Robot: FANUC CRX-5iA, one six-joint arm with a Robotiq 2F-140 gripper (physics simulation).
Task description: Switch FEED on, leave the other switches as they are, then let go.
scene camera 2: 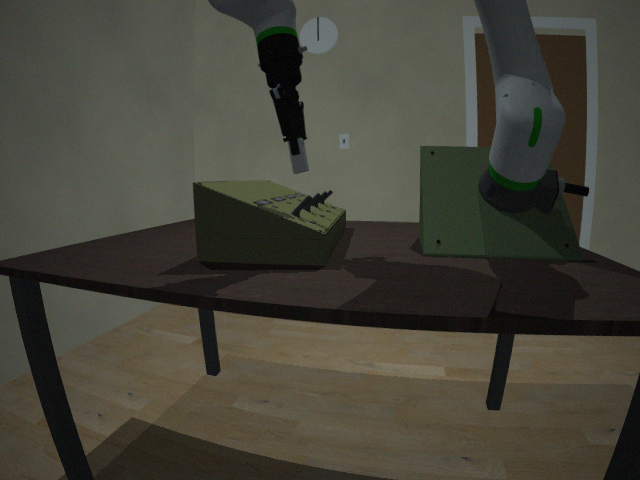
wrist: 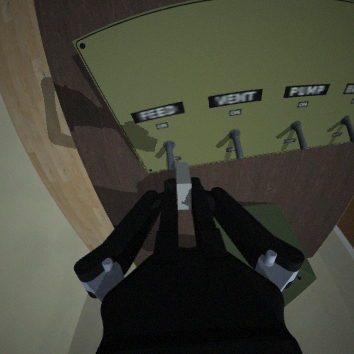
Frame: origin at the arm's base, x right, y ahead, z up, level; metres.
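Where they show: gripper, fingertip midpoint: (scene camera 2: pixel 301 172) (wrist: pixel 181 171); arm's base, link origin: (scene camera 2: pixel 508 189).
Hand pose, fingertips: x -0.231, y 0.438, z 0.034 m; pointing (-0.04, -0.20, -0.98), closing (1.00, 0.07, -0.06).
Note:
Each offset is from my fingertips to the top centre of the thing. "*": to the spot under its first point. Level surfaces: height alone.
The green console (scene camera 2: pixel 258 240) (wrist: pixel 175 60) has a sloped top with a row of grey lever switches. In the wrist view, the FEED lever @(dx -0.022, dy -0.013, dz -0.047 m) (wrist: pixel 170 152) stands below the FEED label @(dx -0.042, dy +0.068, dz -0.057 m) (wrist: pixel 158 112) and points away from its ON mark, like the VENT lever @(dx +0.095, dy +0.015, dz -0.047 m) (wrist: pixel 237 144) and the PUMP lever @(dx +0.211, dy +0.044, dz -0.047 m) (wrist: pixel 299 135). A fourth lever @(* dx +0.322, dy +0.075, dz -0.068 m) (wrist: pixel 348 128) shows at the right edge. My gripper (scene camera 2: pixel 300 169) (wrist: pixel 181 171) is shut and empty, raised above the console. Its tips appear just right of and below the FEED lever in the wrist view, apart from it. The lever's lower end is close to the tips in view.
The console stands on a dark table @(dz -0.174 m) (scene camera 2: pixel 129 253) (wrist: pixel 65 30). A larger green sloped housing (scene camera 2: pixel 449 206) (wrist: pixel 260 215) stands to the right in the scene view, with the robot's base part (scene camera 2: pixel 516 193) in front of it. A wall and a door are behind.

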